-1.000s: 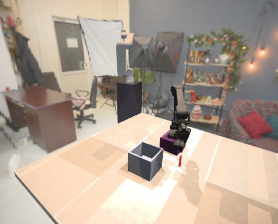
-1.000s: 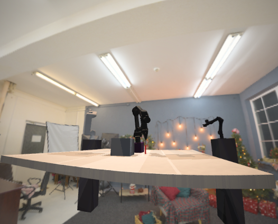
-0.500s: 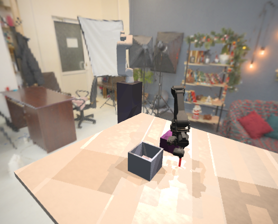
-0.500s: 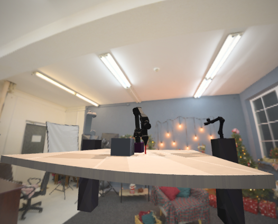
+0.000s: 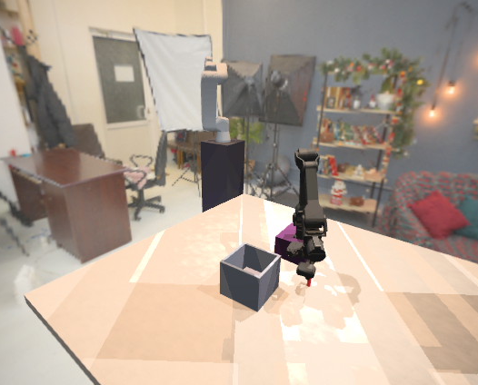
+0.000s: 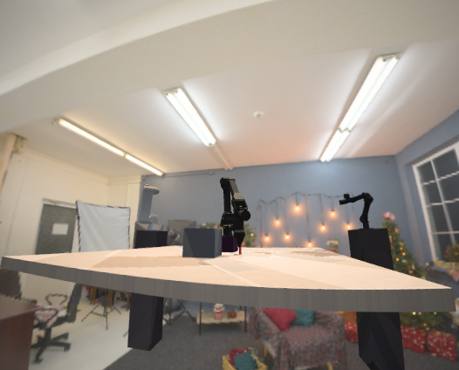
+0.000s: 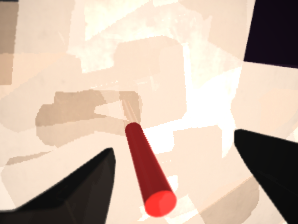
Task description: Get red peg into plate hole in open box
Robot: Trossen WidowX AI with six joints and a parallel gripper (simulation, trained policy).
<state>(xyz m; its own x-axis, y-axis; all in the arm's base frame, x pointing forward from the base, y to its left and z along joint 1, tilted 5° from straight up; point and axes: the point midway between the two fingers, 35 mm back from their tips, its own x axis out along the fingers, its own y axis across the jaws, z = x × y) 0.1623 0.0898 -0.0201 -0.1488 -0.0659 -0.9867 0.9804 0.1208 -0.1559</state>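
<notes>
My gripper tip is 20 mm short of the red peg, 10 mm to the right of it and 10 mm above it.
</notes>
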